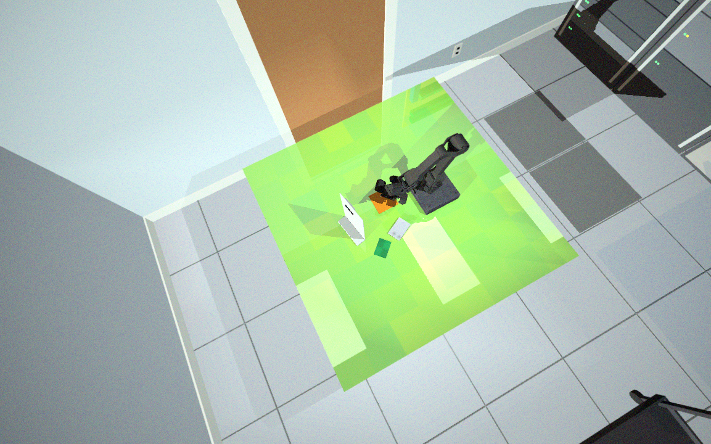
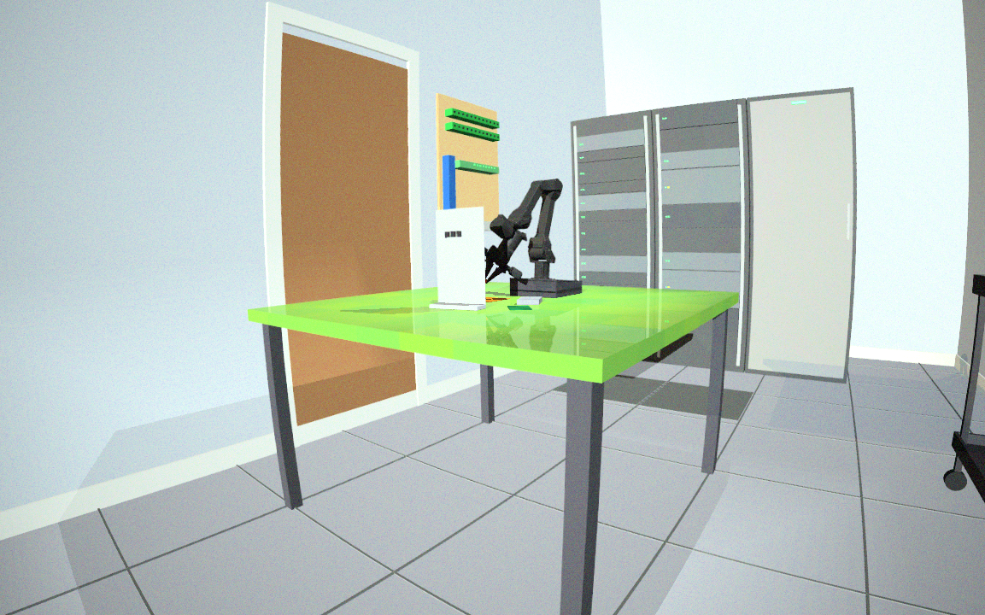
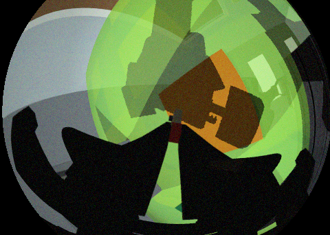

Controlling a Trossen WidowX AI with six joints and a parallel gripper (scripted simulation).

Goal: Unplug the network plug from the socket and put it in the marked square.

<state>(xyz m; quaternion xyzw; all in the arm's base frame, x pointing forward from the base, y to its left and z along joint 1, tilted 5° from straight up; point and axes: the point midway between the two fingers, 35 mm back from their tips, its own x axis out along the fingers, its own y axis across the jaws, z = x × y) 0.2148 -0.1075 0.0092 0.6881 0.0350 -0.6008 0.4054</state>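
The orange marked square is 6 cm below my gripper tip and 1 cm behind it. From my gripper tip the other things lie so: white upright panel (22 cm ahead, 8 cm above, 2 cm to the left); then pale grey plate (19 cm to the left, 5 cm below, 4 cm ahead); then network plug (right at my gripper tip).
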